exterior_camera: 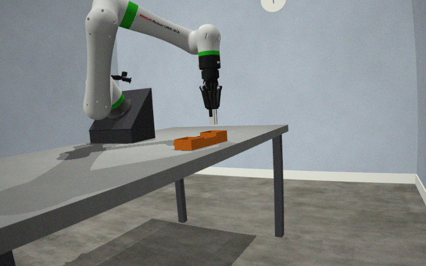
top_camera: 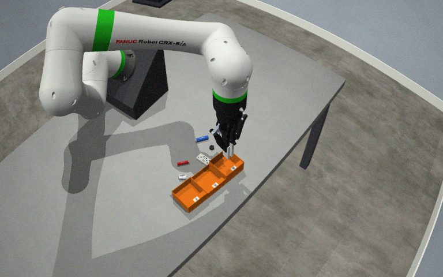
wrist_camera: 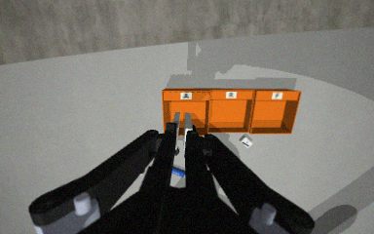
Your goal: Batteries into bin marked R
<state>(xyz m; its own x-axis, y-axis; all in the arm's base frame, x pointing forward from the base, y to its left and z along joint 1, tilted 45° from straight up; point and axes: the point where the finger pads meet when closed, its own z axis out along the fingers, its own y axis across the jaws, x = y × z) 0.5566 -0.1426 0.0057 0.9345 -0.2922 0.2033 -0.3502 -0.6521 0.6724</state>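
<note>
The blue battery lies 140 mm behind my hand, 100 mm below it and 60 mm to the left of it. Also, from my hand: black nut (100 mm below, 90 mm behind, 40 mm to the left); then orange bin (90 mm to the right, 90 mm below, 20 mm behind); then white domino (100 mm below, 90 mm behind, 10 mm to the right).
</note>
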